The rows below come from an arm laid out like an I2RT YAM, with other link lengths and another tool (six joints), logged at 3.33 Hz.
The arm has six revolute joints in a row. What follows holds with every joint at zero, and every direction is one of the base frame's. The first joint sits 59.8 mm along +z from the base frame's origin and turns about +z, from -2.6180 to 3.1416 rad. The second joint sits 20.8 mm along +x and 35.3 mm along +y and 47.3 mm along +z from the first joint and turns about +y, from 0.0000 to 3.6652 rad. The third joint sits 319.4 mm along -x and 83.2 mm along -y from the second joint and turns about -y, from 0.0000 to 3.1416 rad. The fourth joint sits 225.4 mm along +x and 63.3 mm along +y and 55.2 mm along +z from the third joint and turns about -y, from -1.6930 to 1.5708 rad. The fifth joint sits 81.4 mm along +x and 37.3 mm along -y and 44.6 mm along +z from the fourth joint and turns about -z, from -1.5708 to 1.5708 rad. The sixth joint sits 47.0 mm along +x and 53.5 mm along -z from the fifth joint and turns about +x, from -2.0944 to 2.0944 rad. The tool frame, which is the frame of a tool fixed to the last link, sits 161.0 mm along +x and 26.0 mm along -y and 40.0 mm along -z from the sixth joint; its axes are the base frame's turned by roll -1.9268, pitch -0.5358 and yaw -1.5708 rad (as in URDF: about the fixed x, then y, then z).
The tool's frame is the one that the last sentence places.
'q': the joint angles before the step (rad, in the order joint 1, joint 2, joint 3, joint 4, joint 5, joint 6). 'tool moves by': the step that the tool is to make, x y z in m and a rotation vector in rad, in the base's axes. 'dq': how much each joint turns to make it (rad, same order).
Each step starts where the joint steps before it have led.
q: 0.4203 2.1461 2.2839 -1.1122 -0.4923 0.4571
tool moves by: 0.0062 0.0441 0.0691 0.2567 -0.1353 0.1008
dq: 0.0015 -0.0568 -0.0136 0.2160 -0.1994 0.0534
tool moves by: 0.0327 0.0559 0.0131 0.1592 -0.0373 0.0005
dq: 0.0428 0.0829 0.0188 0.2775 -0.0385 0.1703
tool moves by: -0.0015 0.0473 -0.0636 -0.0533 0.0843 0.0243
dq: 0.0799 0.1287 0.0316 0.0175 0.0506 0.0309
